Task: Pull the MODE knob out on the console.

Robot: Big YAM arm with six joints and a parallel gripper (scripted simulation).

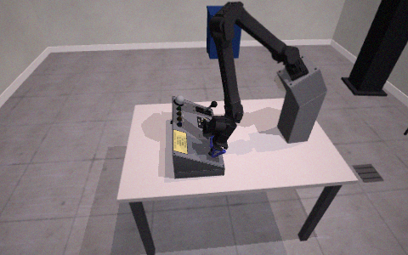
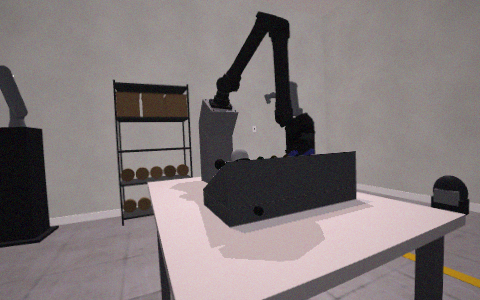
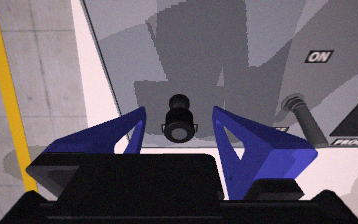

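The mode knob lies right at my hand. The rest, counted from my hand: check toggle (10 mm ahead, 120 mm to the right); black lever (20 mm ahead, 360 mm to the right, 10 mm above); program dial (40 mm ahead, 240 mm to the right).
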